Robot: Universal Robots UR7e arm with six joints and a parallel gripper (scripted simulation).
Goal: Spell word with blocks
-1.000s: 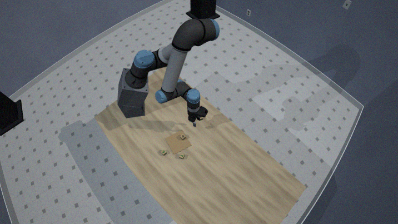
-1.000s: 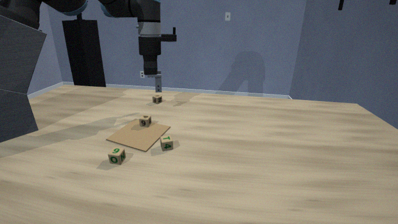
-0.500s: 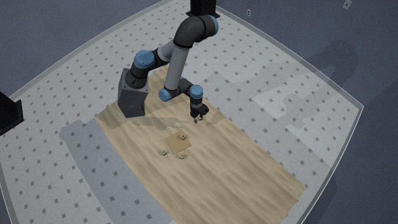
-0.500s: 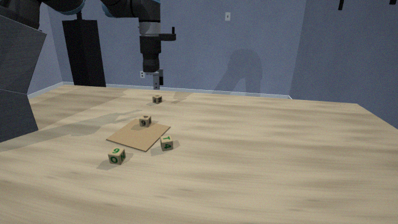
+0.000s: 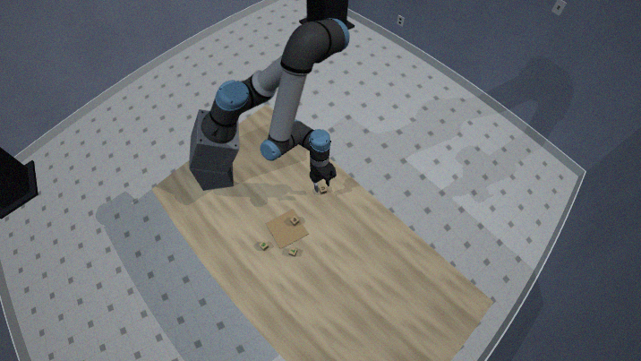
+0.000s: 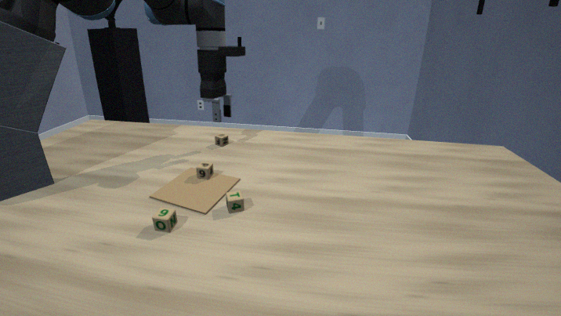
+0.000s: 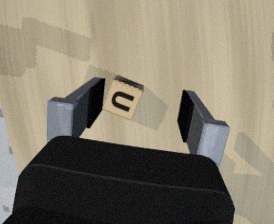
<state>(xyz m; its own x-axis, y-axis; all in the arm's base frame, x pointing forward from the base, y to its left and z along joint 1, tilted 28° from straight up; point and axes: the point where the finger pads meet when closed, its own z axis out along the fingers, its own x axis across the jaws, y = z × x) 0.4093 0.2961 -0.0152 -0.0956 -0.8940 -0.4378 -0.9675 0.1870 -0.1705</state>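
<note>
Right now the U block is 20 mm behind my hand, 20 mm to the left of it and 90 mm below it. Also, from my hand: tan mat 40 mm ahead, 220 mm to the right, 100 mm below; P block 30 mm ahead, 180 mm to the right, 90 mm below; T block 150 mm ahead, 260 mm to the right, 90 mm below.
</note>
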